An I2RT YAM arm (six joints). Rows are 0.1 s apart.
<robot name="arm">
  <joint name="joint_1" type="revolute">
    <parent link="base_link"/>
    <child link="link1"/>
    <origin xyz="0 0 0.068"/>
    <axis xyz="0 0 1"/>
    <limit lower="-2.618" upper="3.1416"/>
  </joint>
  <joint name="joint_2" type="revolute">
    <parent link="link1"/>
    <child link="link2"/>
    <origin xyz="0.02 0.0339 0.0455" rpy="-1.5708 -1.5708 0"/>
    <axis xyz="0 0 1"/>
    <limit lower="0" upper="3.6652"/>
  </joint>
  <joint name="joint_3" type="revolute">
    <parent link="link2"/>
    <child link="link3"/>
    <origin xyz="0 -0.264 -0.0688" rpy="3.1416 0 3.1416"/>
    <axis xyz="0 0 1"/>
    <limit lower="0" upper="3.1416"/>
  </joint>
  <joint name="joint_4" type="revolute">
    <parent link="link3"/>
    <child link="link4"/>
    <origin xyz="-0.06 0.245 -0.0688" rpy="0 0 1.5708"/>
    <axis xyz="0 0 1"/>
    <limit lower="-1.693" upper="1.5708"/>
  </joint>
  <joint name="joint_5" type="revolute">
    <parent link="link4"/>
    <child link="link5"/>
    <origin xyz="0.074 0.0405 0.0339" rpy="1.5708 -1.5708 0"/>
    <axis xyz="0 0 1"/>
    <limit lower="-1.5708" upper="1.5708"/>
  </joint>
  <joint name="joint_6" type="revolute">
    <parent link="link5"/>
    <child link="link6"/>
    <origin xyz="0 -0.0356 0.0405" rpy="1.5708 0 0"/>
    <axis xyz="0 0 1"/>
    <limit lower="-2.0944" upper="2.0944"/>
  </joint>
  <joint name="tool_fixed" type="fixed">
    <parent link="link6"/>
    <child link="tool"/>
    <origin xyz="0 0 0" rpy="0 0 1.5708"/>
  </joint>
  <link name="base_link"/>
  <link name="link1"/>
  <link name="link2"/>
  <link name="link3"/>
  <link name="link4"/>
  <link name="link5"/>
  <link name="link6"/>
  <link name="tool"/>
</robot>
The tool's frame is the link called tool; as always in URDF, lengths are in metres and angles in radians.
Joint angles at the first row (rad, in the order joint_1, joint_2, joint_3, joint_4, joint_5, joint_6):
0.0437, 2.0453, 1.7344, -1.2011, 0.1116, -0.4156
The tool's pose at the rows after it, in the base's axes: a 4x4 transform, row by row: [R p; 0 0 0 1], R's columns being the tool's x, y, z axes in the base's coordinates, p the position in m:
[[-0.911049, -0.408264, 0.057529, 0.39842], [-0.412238, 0.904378, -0.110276, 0.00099], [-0.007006, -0.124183, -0.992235, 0.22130], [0, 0, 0, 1]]
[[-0.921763, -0.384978, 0.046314, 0.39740], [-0.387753, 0.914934, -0.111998, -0.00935], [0.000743, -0.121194, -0.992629, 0.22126], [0, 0, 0, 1]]
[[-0.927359, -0.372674, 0.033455, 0.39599], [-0.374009, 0.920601, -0.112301, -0.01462], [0.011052, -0.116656, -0.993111, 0.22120], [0, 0, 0, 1]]
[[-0.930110, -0.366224, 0.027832, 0.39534], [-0.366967, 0.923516, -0.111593, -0.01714], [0.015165, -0.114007, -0.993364, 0.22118], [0, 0, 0, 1]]
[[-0.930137, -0.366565, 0.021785, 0.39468], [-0.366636, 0.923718, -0.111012, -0.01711], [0.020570, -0.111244, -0.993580, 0.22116], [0, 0, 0, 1]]
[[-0.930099, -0.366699, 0.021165, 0.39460], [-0.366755, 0.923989, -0.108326, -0.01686], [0.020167, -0.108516, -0.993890, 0.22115], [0, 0, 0, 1]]
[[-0.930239, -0.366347, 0.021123, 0.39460], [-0.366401, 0.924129, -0.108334, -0.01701], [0.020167, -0.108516, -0.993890, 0.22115], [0, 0, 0, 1]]
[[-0.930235, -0.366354, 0.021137, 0.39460], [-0.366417, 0.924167, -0.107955, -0.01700], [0.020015, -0.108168, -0.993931, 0.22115], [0, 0, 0, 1]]
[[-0.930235, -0.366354, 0.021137, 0.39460], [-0.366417, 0.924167, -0.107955, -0.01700], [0.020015, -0.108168, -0.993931, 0.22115], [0, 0, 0, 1]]
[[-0.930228, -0.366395, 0.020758, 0.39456], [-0.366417, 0.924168, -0.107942, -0.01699], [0.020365, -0.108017, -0.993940, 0.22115], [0, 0, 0, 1]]
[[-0.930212, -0.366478, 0.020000, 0.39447], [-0.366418, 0.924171, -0.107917, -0.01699], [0.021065, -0.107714, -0.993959, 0.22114], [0, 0, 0, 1]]
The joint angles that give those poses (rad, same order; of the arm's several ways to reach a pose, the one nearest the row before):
0.0124, 2.0453, 1.7344, -1.2033, 0.1112, -0.4152
-0.0135, 2.0453, 1.7344, -1.2118, 0.1116, -0.4145
-0.0269, 2.0453, 1.7344, -1.2232, 0.1116, -0.4129
-0.0334, 2.0453, 1.7344, -1.2281, 0.1108, -0.4118
-0.0334, 2.0453, 1.7344, -1.2343, 0.1104, -0.4114
-0.0330, 2.0453, 1.7344, -1.2350, 0.1078, -0.4110
-0.0334, 2.0453, 1.7344, -1.2350, 0.1078, -0.4110
-0.0334, 2.0453, 1.7344, -1.2350, 0.1074, -0.4111
-0.0334, 2.0453, 1.7344, -1.2350, 0.1074, -0.4111
-0.0334, 2.0453, 1.7344, -1.2354, 0.1074, -0.4110
-0.0334, 2.0453, 1.7344, -1.2362, 0.1074, -0.4110

